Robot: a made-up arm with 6 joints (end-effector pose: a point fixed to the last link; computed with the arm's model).
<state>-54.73 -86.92 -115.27 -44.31 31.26 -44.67</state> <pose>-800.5 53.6 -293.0 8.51 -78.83 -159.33</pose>
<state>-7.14 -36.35 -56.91 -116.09 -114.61 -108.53</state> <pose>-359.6 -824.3 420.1 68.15 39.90 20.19</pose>
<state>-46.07 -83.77 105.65 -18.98 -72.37 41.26</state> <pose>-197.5 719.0 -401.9 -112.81 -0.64 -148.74</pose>
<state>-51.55 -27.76 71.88 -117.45 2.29 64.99</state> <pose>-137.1 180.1 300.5 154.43 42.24 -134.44</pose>
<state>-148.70 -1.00 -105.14 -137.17 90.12 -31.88</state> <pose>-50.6 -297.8 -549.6 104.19 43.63 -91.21</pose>
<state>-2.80 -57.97 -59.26 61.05 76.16 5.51</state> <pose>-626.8 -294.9 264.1 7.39 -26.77 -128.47</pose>
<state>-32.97 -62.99 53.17 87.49 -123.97 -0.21</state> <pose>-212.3 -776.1 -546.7 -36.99 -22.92 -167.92</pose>
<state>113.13 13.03 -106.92 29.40 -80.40 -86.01</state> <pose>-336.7 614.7 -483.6 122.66 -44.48 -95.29</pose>
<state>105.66 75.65 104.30 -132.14 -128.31 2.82</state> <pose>-247.6 -670.2 -343.0 -145.04 11.07 -14.60</pose>
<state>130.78 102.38 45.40 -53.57 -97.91 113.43</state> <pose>-297.8 527.1 -103.7 14.14 33.41 -40.96</pose>
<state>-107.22 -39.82 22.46 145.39 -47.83 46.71</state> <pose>64.7 -506.2 -576.9 72.49 -66.05 159.40</pose>
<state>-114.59 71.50 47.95 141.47 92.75 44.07</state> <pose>-147.2 262.1 -121.8 53.65 31.23 141.85</pose>
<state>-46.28 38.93 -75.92 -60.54 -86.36 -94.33</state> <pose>204.9 -917.4 -5.1 -128.36 18.21 127.29</pose>
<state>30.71 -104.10 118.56 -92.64 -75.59 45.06</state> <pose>-432.1 544.5 -605.1 -105.79 -10.67 -136.01</pose>
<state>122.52 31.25 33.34 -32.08 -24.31 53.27</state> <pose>-517.7 268.2 -10.5 -41.41 8.06 4.34</pose>
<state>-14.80 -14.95 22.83 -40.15 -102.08 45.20</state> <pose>-628.3 -373.8 -583.3 -16.78 -26.23 104.22</pose>
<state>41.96 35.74 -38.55 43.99 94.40 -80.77</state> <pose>186.0 56.9 665.5 146.24 -67.42 -26.90</pose>
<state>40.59 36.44 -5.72 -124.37 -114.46 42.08</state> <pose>0.4 -947.8 251.1 -37.17 69.35 101.09</pose>
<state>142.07 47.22 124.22 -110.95 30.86 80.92</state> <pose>143.5 -27.6 -314.8 -112.50 -31.41 175.40</pose>
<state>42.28 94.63 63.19 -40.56 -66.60 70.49</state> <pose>-201.4 393.1 401.4 72.38 23.69 -7.37</pose>
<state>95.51 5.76 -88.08 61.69 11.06 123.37</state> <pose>18.4 430.3 -295.8 -83.00 -58.75 22.47</pose>
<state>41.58 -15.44 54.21 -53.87 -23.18 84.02</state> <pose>-576.6 -88.6 -187.5 61.19 -63.92 42.94</pose>
